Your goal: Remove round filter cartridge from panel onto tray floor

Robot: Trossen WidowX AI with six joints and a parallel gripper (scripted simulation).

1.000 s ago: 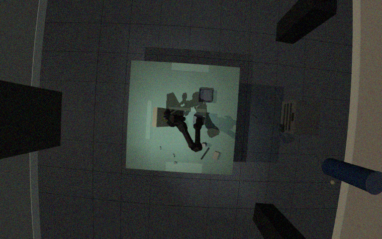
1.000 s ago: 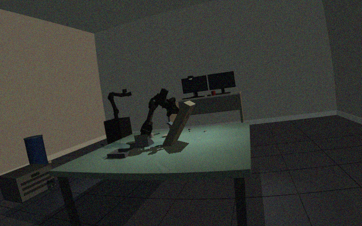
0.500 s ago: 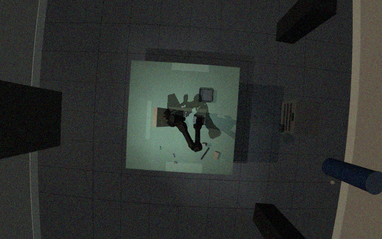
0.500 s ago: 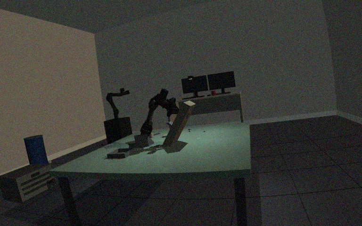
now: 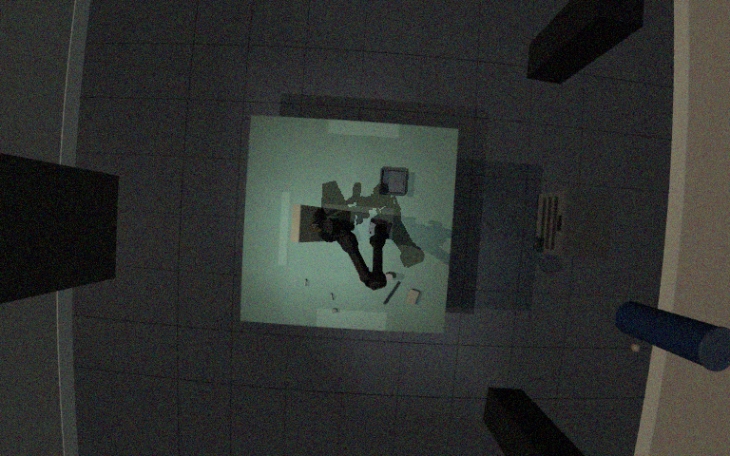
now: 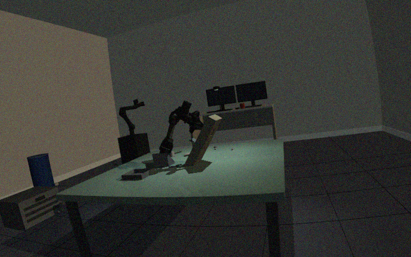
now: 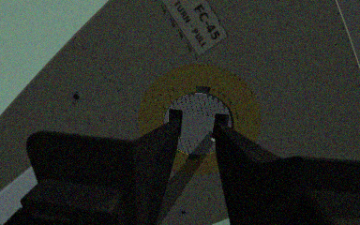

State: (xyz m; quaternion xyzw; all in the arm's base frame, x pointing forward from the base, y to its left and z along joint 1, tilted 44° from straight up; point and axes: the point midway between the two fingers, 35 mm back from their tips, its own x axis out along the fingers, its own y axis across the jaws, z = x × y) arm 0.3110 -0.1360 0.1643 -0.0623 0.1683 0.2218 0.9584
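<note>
My gripper tip is 10 mm short of the round filter cartridge and 10 mm above it. Also, from my gripper tip: square tray 390 mm behind, 300 mm to the right, 220 mm below; service panel 30 mm behind, 80 mm below.
</note>
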